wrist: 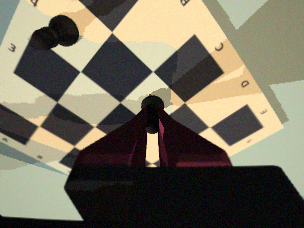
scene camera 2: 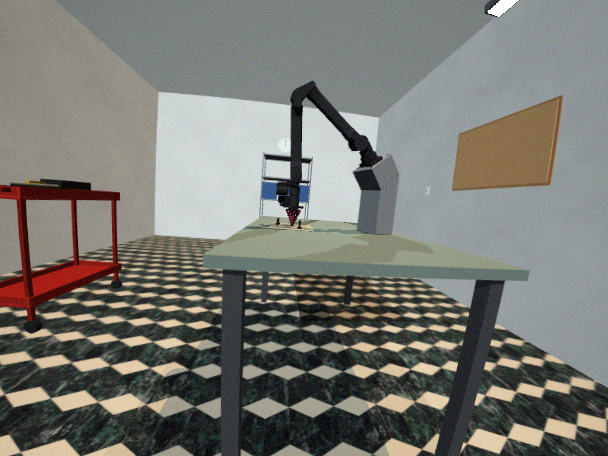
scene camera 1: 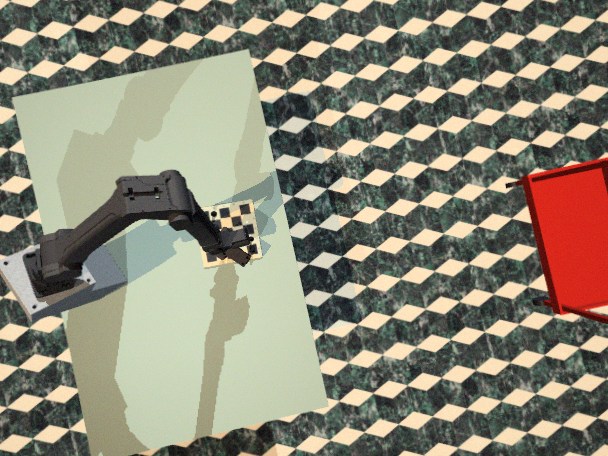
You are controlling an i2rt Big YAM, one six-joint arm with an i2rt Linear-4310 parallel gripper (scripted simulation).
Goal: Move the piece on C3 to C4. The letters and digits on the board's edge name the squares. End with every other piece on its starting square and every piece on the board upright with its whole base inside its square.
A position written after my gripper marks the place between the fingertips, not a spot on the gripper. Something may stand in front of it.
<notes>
In view: my gripper [wrist: 152,114] and a small chessboard [scene camera 1: 237,215].
The small chessboard shows as well in the wrist view [wrist: 66,98].
</notes>
